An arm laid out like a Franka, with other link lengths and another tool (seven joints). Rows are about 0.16 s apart.
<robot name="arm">
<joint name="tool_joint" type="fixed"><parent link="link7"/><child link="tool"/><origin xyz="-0.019 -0.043 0.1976" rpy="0 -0.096 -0.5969"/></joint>
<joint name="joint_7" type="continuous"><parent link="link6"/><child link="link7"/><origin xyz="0 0.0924 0" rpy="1.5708 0 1.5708"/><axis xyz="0 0 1"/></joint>
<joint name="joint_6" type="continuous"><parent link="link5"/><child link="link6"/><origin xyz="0 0 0" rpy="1.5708 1.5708 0"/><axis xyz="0 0 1"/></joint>
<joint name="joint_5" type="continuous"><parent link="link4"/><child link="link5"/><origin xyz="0.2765 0.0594 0" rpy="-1.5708 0 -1.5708"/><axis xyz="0 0 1"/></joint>
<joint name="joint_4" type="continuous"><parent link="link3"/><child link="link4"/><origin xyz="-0.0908 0 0" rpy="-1.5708 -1.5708 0"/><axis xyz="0 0 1"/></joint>
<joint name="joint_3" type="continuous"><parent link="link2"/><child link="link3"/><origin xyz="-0.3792 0 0" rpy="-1.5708 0 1.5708"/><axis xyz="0 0 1"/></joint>
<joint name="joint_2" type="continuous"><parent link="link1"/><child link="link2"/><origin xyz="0 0 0" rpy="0 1.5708 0"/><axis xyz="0 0 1"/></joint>
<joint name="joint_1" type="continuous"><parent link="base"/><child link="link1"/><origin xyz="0 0 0.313" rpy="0 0 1.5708"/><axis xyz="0 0 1"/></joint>
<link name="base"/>
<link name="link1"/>
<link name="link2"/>
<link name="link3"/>
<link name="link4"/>
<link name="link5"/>
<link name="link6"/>
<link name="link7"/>
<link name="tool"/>
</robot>
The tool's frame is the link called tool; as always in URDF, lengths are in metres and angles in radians. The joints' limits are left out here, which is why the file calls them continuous.
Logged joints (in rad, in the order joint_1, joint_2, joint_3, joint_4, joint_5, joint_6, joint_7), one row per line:
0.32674, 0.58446, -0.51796, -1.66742, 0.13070, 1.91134, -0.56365
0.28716, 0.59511, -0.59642, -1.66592, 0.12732, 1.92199, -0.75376
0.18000, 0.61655, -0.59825, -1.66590, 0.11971, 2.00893, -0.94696
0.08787, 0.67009, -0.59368, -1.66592, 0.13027, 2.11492, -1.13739
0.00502, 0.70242, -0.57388, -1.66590, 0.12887, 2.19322, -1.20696
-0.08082, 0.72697, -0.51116, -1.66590, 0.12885, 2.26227, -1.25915
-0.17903, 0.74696, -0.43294, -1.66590, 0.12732, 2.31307, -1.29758
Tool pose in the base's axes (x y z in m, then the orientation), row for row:
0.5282, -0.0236, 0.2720, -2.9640, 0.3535, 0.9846
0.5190, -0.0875, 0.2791, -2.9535, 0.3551, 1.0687
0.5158, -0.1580, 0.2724, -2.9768, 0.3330, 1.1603
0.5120, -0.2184, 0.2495, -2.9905, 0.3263, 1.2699
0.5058, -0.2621, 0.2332, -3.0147, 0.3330, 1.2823
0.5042, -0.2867, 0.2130, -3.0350, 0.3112, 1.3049
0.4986, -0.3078, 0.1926, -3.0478, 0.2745, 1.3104
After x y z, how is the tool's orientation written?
As angles about the fixed x, y, z axes (roll, pitch, yaw), in radians.
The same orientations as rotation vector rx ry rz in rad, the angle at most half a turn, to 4 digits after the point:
2.7277, 1.4076, -0.6122
2.6590, 1.5134, -0.6194
2.5690, 1.6332, -0.5656
2.4553, 1.7621, -0.5362
2.4229, 1.7683, -0.5179
2.3994, 1.8017, -0.4712
2.4065, 1.8246, -0.4171

